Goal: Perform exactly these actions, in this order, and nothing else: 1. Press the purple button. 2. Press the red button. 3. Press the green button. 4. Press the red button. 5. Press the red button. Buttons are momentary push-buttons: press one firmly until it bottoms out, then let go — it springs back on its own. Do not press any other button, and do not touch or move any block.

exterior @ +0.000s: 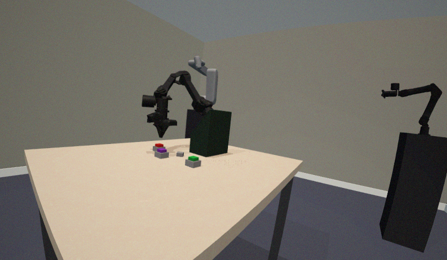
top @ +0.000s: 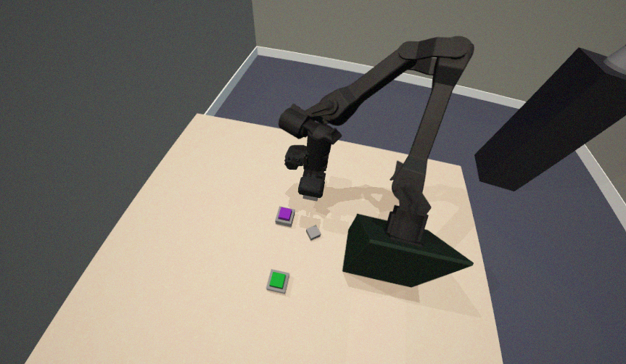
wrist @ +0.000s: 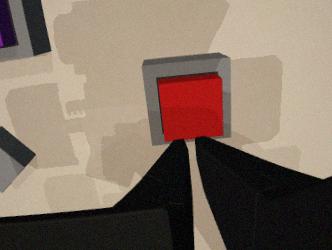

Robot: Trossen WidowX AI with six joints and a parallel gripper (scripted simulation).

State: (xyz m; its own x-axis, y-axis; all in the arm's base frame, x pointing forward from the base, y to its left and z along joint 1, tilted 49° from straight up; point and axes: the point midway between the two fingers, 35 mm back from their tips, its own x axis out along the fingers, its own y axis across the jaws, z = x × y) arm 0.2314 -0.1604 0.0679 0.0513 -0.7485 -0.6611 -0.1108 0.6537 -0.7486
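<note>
The red button lies 1 cm to the right of my gripper tip and 4 cm below it. From my gripper tip the other things lie so: green button (1 cm ahead, 28 cm to the left, 4 cm below); purple button (5 cm ahead, 10 cm to the left, 4 cm below); small grey block (4 cm behind, 12 cm to the left, 6 cm below).
</note>
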